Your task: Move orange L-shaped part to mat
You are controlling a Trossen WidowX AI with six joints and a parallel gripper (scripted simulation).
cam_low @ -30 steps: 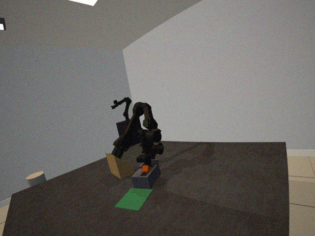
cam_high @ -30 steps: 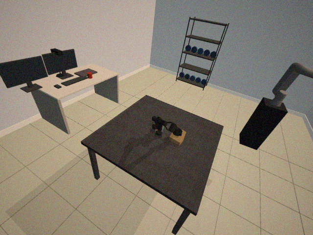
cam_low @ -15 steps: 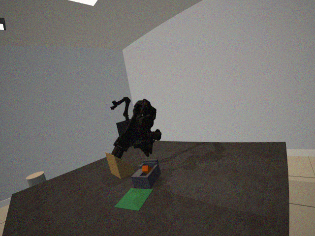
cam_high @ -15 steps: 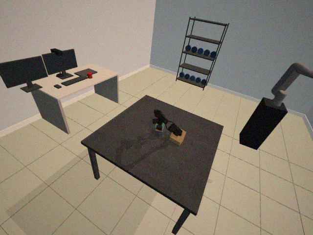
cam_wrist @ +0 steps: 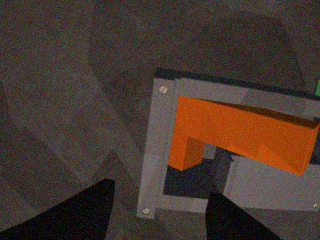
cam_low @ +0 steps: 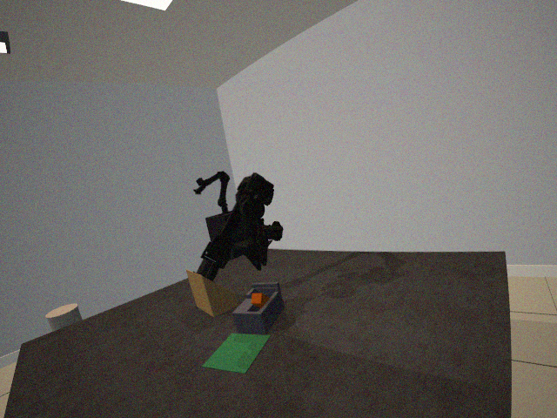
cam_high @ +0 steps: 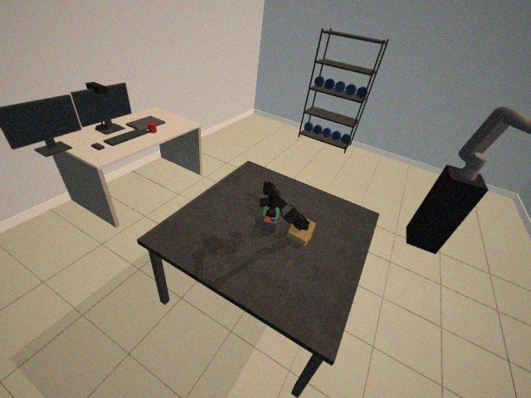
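Now: gripper tip 10 mm short of the orange L-shaped part, 40 mm to the left of it and 100 mm above it. The rest, counted from my gripper tip: green mat: 60 mm ahead, 210 mm to the right, 160 mm below.
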